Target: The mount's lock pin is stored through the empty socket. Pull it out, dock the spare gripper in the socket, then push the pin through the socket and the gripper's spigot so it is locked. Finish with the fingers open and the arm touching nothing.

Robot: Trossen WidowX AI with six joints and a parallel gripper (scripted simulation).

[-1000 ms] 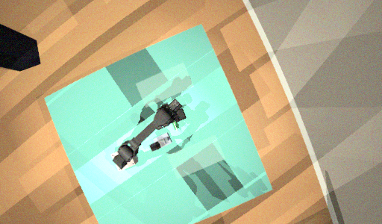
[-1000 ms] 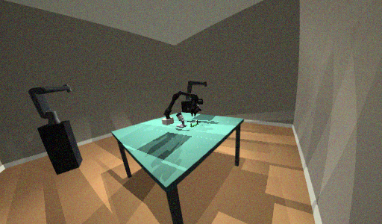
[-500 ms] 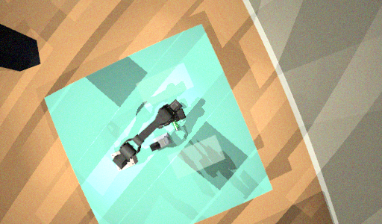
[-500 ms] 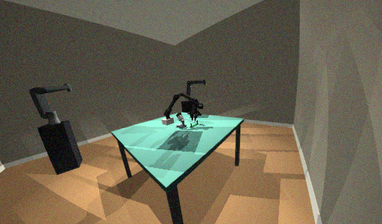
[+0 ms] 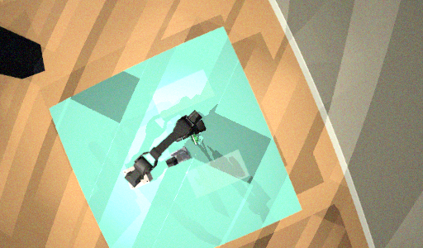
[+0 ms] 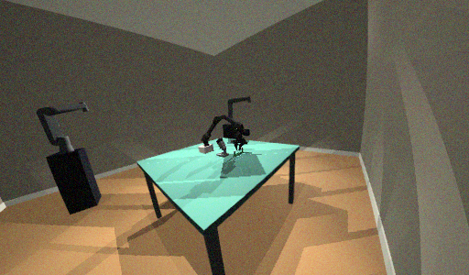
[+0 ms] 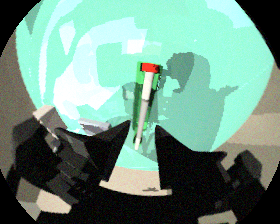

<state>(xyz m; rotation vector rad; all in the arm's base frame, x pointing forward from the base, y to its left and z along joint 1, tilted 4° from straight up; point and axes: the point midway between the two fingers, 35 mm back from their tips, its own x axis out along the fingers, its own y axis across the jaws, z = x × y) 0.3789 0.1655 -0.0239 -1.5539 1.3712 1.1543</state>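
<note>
My gripper tip is now 20 mm above the green bar, 10 mm to the right of it and 10 mm past it. Round my gripper tip: spare gripper 120 mm to the right, 120 mm behind, 80 mm above; grey mount 110 mm to the right, 100 mm behind, 10 mm above.
</note>
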